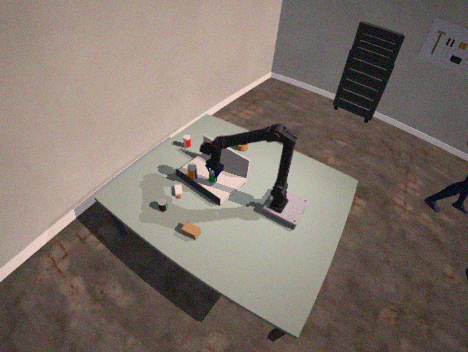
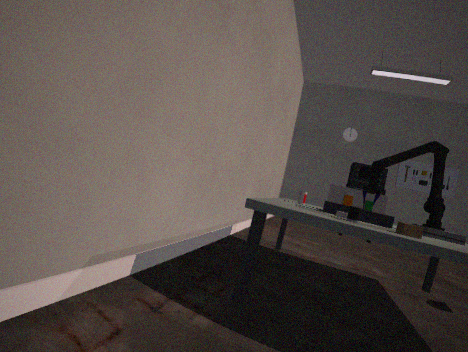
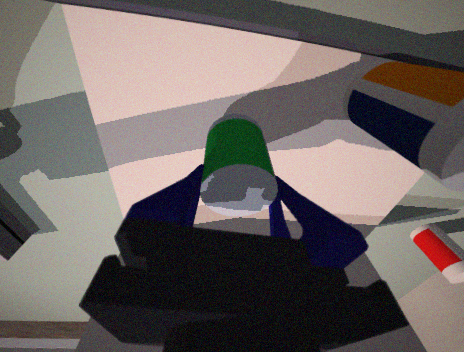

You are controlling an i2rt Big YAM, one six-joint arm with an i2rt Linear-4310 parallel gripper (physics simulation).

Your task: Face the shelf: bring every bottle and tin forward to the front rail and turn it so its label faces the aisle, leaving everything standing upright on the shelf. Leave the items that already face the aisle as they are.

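Pixels of known places: gripper, fingertip midpoint: (image 1: 213, 175) (image 2: 368, 204) (image 3: 237, 176); arm's base, origin of the base link: (image 1: 278, 204) (image 2: 432, 228).
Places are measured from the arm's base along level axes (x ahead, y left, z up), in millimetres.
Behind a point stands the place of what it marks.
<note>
My gripper (image 1: 214, 170) {z 51, x 446, y 72 mm} (image 2: 370, 198) {z 51, x 446, y 72 mm} (image 3: 237, 176) {z 51, x 446, y 72 mm} points down over the shelf, its blue fingers shut on a grey-topped tin with a green label (image 1: 212, 177) {z 58, x 435, y 98 mm} (image 2: 369, 205) {z 47, x 445, y 101 mm} (image 3: 237, 145) {z 55, x 444, y 101 mm}. The tin is upright; its green side faces the front rail (image 1: 198, 188) {z -28, x 498, y 165 mm} (image 2: 382, 218) {z -10, x 377, y 178 mm}. I cannot tell whether its base touches the pale shelf board (image 1: 230, 181) {z -15, x 357, y -1 mm} (image 3: 175, 55) {z -16, x 394, y 148 mm}. A larger grey bottle with orange and dark blue sides (image 1: 192, 172) {z 64, x 561, y 143 mm} (image 2: 347, 200) {z 44, x 587, y 150 mm} (image 3: 395, 125) {z 54, x 552, y 117 mm} stands upright close to the rail, farther from the arm's base. Its orange side faces the rail.
The shelf's grey back panel (image 1: 234, 164) {z 43, x 395, y -104 mm} rises behind the tin. A red-and-white can (image 1: 187, 142) {z 6, x 842, y -136 mm} (image 2: 305, 198) {z -5, x 839, y -142 mm} (image 3: 435, 249) {z -5, x 838, y -143 mm} stands beyond the shelf's far end. In front are a small white item (image 1: 178, 189) {z -26, x 597, y 252 mm}, a dark grey-topped tin (image 1: 162, 204) {z 15, x 569, y 428 mm} and an orange-brown block (image 1: 191, 230) {z -3, x 324, y 457 mm} (image 2: 409, 230) {z -29, x 349, y 480 mm}.
</note>
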